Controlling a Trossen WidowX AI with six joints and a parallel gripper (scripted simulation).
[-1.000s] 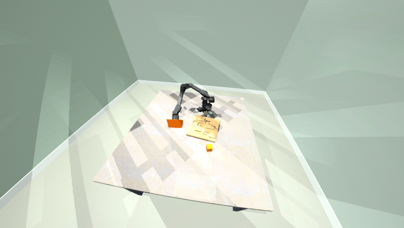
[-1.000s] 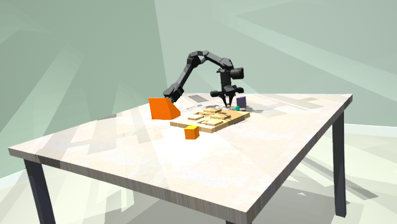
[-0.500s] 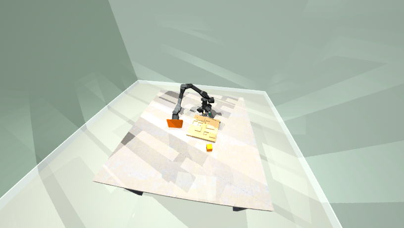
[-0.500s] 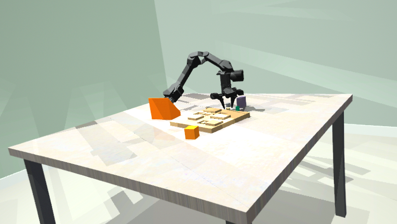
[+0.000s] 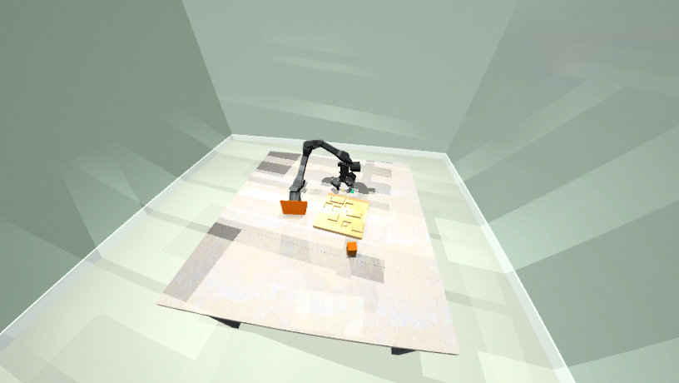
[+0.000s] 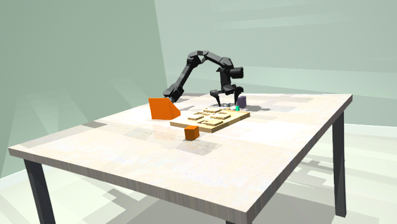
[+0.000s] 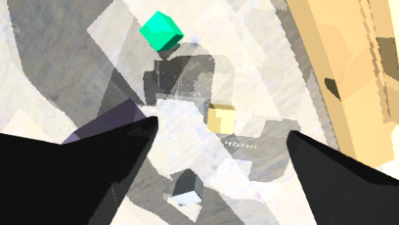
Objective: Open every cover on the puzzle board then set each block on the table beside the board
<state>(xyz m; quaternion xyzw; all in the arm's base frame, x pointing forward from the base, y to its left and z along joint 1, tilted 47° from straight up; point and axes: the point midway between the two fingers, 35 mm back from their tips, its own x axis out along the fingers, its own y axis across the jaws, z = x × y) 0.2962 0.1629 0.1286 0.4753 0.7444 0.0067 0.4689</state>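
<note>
My gripper tip is 70 mm short of the green block, 10 mm to the left of it and 10 mm above it. Also, from my gripper tip: grey block: 70 mm to the left, 40 mm behind, 10 mm below; purple block: 80 mm to the left, 50 mm ahead, 10 mm above; orange cube: 470 mm to the right, 90 mm ahead.
</note>
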